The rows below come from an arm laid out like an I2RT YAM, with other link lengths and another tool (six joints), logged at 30 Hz.
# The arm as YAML. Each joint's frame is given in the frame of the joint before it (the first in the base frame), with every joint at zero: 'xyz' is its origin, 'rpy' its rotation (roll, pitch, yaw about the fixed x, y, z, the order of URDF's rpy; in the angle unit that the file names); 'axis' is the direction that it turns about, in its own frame. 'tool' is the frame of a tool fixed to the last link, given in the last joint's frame.
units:
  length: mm
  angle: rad
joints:
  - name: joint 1
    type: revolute
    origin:
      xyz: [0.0, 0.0, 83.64]
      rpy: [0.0, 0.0, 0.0]
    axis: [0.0, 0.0, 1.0]
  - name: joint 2
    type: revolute
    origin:
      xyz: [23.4, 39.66, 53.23]
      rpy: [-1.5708, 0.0, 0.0]
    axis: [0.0, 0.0, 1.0]
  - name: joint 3
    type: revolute
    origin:
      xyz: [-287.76, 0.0, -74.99]
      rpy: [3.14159, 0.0, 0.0]
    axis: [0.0, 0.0, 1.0]
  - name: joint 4
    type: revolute
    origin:
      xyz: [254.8, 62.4, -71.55]
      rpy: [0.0, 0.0, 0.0]
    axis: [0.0, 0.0, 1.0]
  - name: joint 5
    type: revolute
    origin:
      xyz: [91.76, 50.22, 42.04]
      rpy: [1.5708, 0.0, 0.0]
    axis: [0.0, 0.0, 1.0]
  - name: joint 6
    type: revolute
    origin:
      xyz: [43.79, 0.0, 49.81]
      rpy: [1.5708, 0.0, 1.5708]
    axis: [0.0, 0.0, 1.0]
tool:
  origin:
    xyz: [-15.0, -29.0, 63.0]
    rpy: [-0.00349, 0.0, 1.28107]
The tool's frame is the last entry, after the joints.
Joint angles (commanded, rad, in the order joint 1, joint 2, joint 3, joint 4, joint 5, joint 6), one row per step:
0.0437 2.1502 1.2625 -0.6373 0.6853 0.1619
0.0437 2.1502 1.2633 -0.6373 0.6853 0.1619
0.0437 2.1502 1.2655 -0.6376 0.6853 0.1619
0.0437 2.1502 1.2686 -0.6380 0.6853 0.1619
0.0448 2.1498 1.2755 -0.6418 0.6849 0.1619
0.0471 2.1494 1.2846 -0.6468 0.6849 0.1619
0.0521 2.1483 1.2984 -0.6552 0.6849 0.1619
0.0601 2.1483 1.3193 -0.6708 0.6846 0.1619
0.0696 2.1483 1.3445 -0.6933 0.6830 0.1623
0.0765 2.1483 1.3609 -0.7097 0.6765 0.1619
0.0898 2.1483 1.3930 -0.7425 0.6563 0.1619
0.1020 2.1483 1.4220 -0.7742 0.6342 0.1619
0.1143 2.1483 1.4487 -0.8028 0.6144 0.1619
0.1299 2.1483 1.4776 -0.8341 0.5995 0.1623
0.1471 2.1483 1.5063 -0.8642 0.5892 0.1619
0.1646 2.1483 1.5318 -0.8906 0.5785 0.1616
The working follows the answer.
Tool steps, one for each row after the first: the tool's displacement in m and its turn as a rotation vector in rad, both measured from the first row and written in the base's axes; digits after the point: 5 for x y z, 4 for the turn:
0.00027 0.00001 0.00020 0.0000 -0.0008 0.0000
0.00096 0.00004 0.00074 0.0001 -0.0027 0.0000
0.00193 0.00008 0.00150 0.0002 -0.0054 0.0000
0.00365 0.00067 0.00322 0.0008 -0.0089 0.0011
0.00592 0.00178 0.00548 0.0010 -0.0134 0.0034
0.00930 0.00413 0.00912 0.0014 -0.0199 0.0084
0.01365 0.00794 0.01386 0.0020 -0.0251 0.0164
0.01807 0.01259 0.01944 0.0039 -0.0280 0.0257
0.02054 0.01647 0.02270 0.0104 -0.0273 0.0333
0.02495 0.02469 0.02876 0.0307 -0.0252 0.0478
0.02821 0.03261 0.03408 0.0527 -0.0207 0.0612
0.03104 0.04043 0.03916 0.0724 -0.0169 0.0746
0.03376 0.04940 0.04512 0.0872 -0.0129 0.0906
0.03629 0.05880 0.05141 0.0974 -0.0096 0.1086
0.03821 0.06840 0.05702 0.1080 -0.0065 0.1269

Tool pose at each row, in the base's axes (x y z in m, rotation vector in rad; rounded; the steps above come from the unrounded poses):
0.43233 -0.04672 0.04020 -0.2283 2.9376 -1.0472
0.43260 -0.04671 0.04040 -0.2278 2.9369 -1.0470
0.43329 -0.04668 0.04094 -0.2267 2.9353 -1.0465
0.43426 -0.04664 0.04170 -0.2251 2.9329 -1.0458
0.43598 -0.04605 0.04342 -0.2247 2.9296 -1.0441
0.43826 -0.04494 0.04568 -0.2253 2.9248 -1.0426
0.44163 -0.04259 0.04932 -0.2287 2.9171 -1.0402
0.44599 -0.03878 0.05406 -0.2370 2.9093 -1.0372
0.45041 -0.03413 0.05964 -0.2486 2.9036 -1.0327
0.45287 -0.03026 0.06290 -0.2597 2.9038 -1.0222
0.45728 -0.02204 0.06896 -0.2811 2.9081 -0.9908
0.46055 -0.01412 0.07428 -0.3024 2.9152 -0.9574
0.46338 -0.00630 0.07936 -0.3231 2.9202 -0.9271
0.46610 0.00268 0.08532 -0.3477 2.9219 -0.9037
0.46862 0.01208 0.09161 -0.3748 2.9200 -0.8867
0.47055 0.02168 0.09722 -0.4019 2.9175 -0.8690

